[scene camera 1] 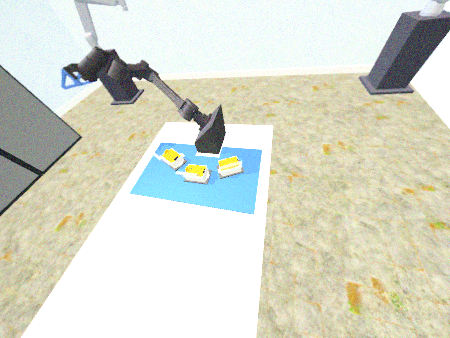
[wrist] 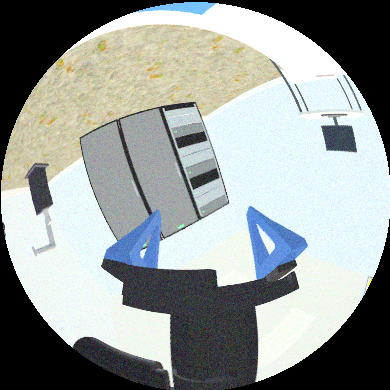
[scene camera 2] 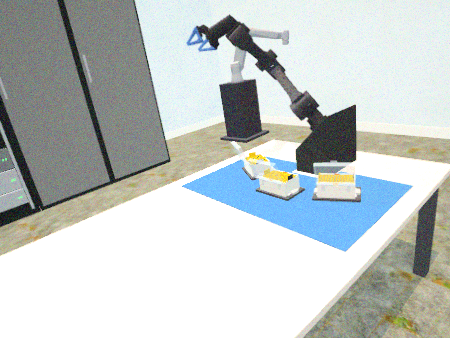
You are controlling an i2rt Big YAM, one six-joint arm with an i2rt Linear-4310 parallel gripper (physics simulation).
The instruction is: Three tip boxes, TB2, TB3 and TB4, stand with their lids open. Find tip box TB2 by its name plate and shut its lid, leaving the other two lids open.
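Places are measured from the arm's base along level axes (x left, y back, z up), in millimetres.
Where they show: gripper, between the fingertips: (scene camera 1: pixel 70 86) (wrist: pixel 204 212) (scene camera 2: pixel 192 47); arm's base, origin of its link: (scene camera 1: pixel 206 122) (scene camera 2: pixel 324 130).
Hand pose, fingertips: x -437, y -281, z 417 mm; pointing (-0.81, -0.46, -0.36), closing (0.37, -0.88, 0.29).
Each offset is from my fingertips to the centre of the thing. "pt": to the spot under its first point. Level surfaces: height alone.
Three white tip boxes with yellow tips stand on the blue mat {dz -559 mm} (scene camera 1: pixel 200 197) (scene camera 2: pixel 300 215): a left box (scene camera 1: pixel 175 160) (scene camera 2: pixel 259 168), a middle box {pt dz -439, dx +483, dy -131 mm} (scene camera 1: pixel 198 175) (scene camera 2: pixel 280 187) and a right box {pt dz -479, dx +649, dy -61 mm} (scene camera 1: pixel 231 170) (scene camera 2: pixel 336 190). The left box's lid sticks out up to the left, open. The right box's lid stands open behind it in scene camera 2. The middle box's pale lid looks open too, though faint. No name plate is readable, so I cannot tell which is TB2. My gripper (scene camera 1: pixel 75 85) (scene camera 2: pixel 194 47) (wrist: pixel 204 212) is open and empty, high and far from the boxes.
The arm's black base (scene camera 1: pixel 211 137) (scene camera 2: pixel 330 142) stands just behind the boxes. A grey cabinet (scene camera 2: pixel 115 90) (wrist: pixel 150 175) stands beyond the table {dz -561 mm} (scene camera 1: pixel 175 250) (scene camera 2: pixel 175 260). A pale robot arm on a dark pedestal (scene camera 2: pixel 241 110) (wrist: pixel 40 190) stands at the back.
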